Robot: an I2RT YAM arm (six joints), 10 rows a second.
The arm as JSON. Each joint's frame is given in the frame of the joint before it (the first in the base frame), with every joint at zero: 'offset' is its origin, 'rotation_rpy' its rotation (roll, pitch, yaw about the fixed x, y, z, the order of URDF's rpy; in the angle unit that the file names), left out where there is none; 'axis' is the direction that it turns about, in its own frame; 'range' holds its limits. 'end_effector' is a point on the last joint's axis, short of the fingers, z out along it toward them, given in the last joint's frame.
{
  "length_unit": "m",
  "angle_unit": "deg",
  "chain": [
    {
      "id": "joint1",
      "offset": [
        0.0,
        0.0,
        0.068
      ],
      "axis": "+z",
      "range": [
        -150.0,
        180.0
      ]
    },
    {
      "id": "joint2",
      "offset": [
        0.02,
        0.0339,
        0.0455
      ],
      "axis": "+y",
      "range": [
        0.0,
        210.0
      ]
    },
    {
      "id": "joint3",
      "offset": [
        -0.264,
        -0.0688,
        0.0
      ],
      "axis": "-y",
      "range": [
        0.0,
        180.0
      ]
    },
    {
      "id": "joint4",
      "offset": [
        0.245,
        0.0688,
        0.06
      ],
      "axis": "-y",
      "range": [
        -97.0,
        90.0
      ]
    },
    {
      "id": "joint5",
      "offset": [
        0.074,
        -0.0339,
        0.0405
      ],
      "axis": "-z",
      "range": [
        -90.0,
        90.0
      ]
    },
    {
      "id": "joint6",
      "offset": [
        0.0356,
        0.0,
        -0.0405
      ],
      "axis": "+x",
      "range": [
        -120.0,
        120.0
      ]
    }
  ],
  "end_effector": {
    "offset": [
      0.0,
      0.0,
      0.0
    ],
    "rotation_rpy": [
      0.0,
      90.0,
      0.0
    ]
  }
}
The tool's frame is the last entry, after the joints.
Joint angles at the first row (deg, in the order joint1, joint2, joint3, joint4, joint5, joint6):
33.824 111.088 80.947 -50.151 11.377 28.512
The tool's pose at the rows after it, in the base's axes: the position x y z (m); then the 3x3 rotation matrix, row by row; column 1 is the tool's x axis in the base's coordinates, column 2 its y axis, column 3 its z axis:
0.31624 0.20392 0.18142; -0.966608 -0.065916 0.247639; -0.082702 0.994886 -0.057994; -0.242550 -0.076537 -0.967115
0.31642 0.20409 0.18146; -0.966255 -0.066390 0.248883; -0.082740 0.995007 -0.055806; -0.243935 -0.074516 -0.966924
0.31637 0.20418 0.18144; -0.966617 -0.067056 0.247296; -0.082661 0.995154 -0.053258; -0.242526 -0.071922 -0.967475
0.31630 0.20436 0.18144; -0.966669 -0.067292 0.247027; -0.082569 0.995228 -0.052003; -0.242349 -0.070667 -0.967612
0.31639 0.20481 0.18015; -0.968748 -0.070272 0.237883; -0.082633 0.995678 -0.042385; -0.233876 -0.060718 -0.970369
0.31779 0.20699 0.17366; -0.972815 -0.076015 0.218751; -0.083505 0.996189 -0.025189; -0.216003 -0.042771 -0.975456
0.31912 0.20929 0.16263; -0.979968 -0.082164 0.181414; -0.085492 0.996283 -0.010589; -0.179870 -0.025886 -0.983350
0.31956 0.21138 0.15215; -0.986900 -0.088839 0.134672; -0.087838 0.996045 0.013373; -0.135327 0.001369 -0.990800
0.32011 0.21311 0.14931; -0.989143 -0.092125 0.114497; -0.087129 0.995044 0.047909; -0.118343 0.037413 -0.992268
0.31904 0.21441 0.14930; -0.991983 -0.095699 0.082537; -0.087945 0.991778 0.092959; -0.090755 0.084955 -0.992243
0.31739 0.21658 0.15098; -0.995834 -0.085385 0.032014; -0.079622 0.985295 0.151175; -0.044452 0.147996 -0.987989
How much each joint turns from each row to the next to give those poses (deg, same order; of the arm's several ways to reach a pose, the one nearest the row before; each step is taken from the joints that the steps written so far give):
-0.001 0.000 0.000 0.459 -0.656 0.022
0.001 -0.001 0.000 0.131 -0.066 -0.022
-0.001 0.001 0.001 0.000 -0.175 0.000
0.023 0.000 0.000 0.022 -0.065 0.022
-0.022 0.196 0.000 0.043 -0.765 -0.022
0.022 1.050 -0.001 0.635 -1.443 0.001
-0.001 1.747 -0.001 0.371 -1.901 0.021
-0.022 1.641 0.002 0.131 -2.645 -0.022
-0.043 0.458 -0.002 0.591 -2.295 0.022
-0.044 -0.001 0.001 -0.088 -3.169 0.022
0.000 0.046 0.460 -0.939 -4.393 0.765

